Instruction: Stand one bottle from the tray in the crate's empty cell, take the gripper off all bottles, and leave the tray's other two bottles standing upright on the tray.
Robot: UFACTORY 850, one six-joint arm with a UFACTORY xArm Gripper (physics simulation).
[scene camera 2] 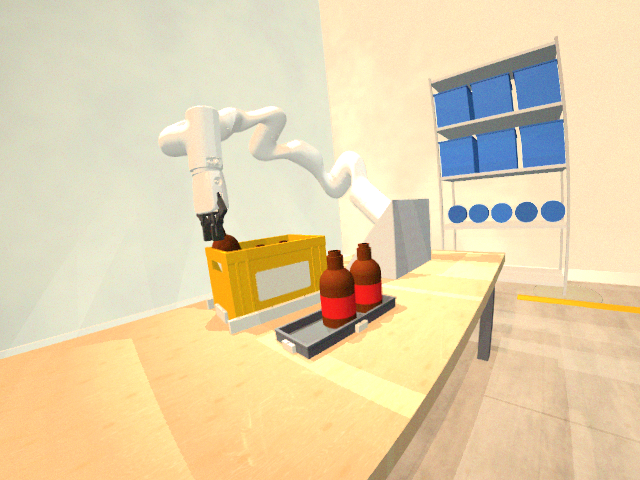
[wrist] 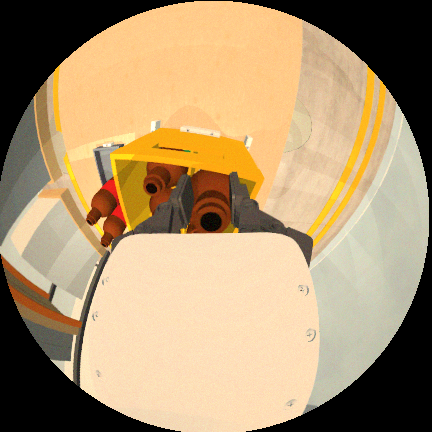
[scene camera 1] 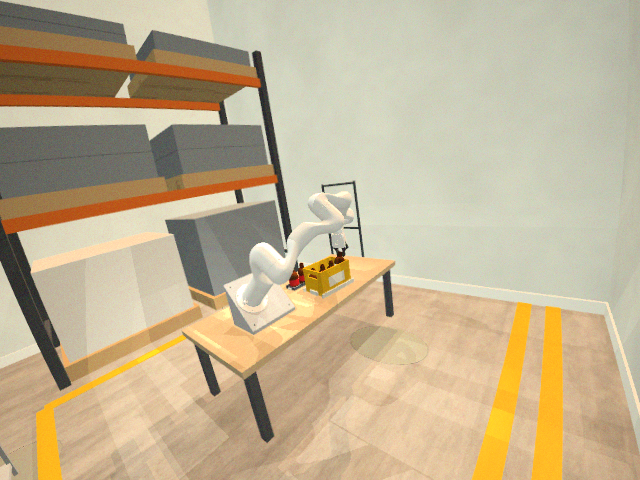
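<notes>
The yellow crate point(scene camera 1: 314, 285) point(scene camera 2: 222, 284) point(wrist: 220, 145) stands on the table. A brown bottle point(scene camera 1: 339, 259) point(scene camera 2: 227, 242) point(wrist: 211, 200) is in its end cell, with its shoulder above the crate's rim. My gripper point(scene camera 1: 340, 253) point(scene camera 2: 213, 235) point(wrist: 210, 185) is shut on this bottle's neck, one finger on each side. The bottle's base is hidden in the crate. Two red-labelled bottles, the nearer point(scene camera 2: 337, 294) and the farther point(scene camera 2: 366, 279), stand upright on the dark tray point(scene camera 2: 325, 343) point(wrist: 104, 167) beside the crate. The tray's near end holds no bottle.
Other brown bottles, one of them point(wrist: 152, 186) next to the gripper's left finger, stand in the crate's cells. Pale guide strips point(scene camera 2: 273, 314) edge the crate's foot. The arm's grey base block point(scene camera 2: 412, 237) stands on the table point(scene camera 2: 248, 413) beyond the tray.
</notes>
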